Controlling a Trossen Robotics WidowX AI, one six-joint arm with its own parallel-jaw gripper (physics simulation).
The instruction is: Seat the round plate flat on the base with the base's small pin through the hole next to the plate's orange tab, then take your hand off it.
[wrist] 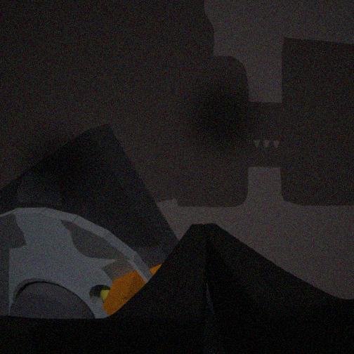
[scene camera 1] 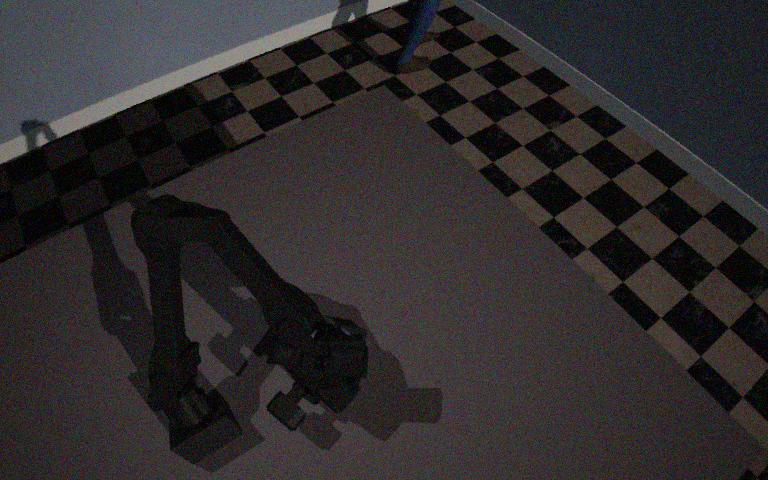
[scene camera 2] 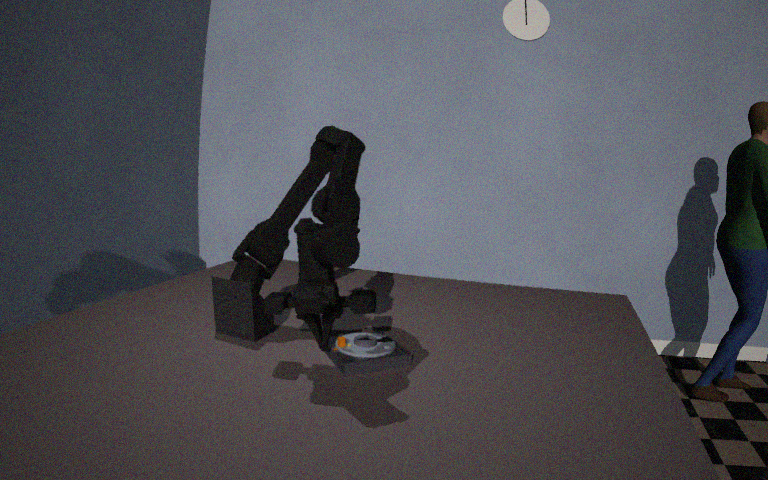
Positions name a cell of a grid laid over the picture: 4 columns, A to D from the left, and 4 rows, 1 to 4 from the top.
In view: my gripper (scene camera 2: B3), a round grey plate (scene camera 2: C3) and a dark square base (wrist: B2).
The round grey plate shows as well in the wrist view (wrist: A3). My gripper shows as well in the wrist view (wrist: C3) and in scene camera 1 (scene camera 1: B4).
